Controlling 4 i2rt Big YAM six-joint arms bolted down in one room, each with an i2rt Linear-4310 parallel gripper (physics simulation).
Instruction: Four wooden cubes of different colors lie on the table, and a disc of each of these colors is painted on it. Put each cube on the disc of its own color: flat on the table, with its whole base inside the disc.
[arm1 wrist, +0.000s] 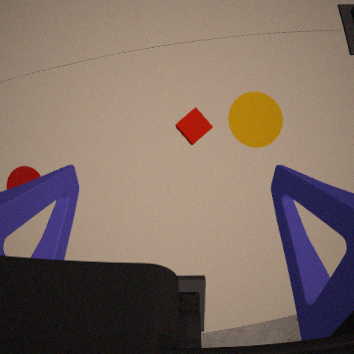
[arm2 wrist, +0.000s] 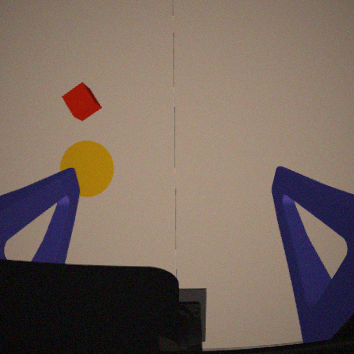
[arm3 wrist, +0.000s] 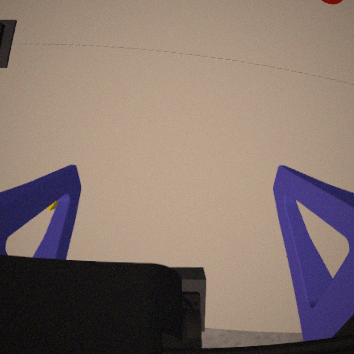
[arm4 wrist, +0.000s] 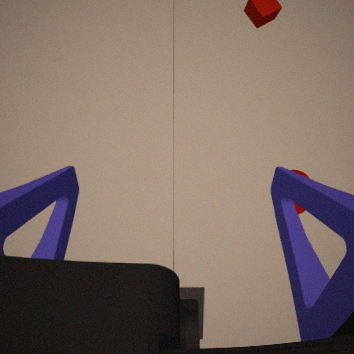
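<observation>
A red cube (arm1 wrist: 194, 126) (arm2 wrist: 81, 102) (arm4 wrist: 262, 11) lies on the table, apart from the yellow disc (arm1 wrist: 255, 119) (arm2 wrist: 91, 167). The red disc (arm1 wrist: 23, 178) (arm4 wrist: 301, 206) is bare where it shows; its edge also shows in the arm3 wrist view (arm3 wrist: 332, 1). A bit of yellow (arm3 wrist: 53, 205) shows through the left finger in the arm3 wrist view, mostly hidden. The arm1 gripper (arm1 wrist: 175, 177), arm2 gripper (arm2 wrist: 176, 179), arm3 gripper (arm3 wrist: 177, 177) and arm4 gripper (arm4 wrist: 175, 178) are open and empty above the table. Green and blue cubes and discs do not show.
A thin seam line crosses the table in each view. A dark block (arm1 wrist: 347, 29) stands at the upper right in the arm1 wrist view, and a dark block (arm3 wrist: 8, 44) at the upper left in the arm3 wrist view. Grey floor shows beyond the table edge at the bottom of both views.
</observation>
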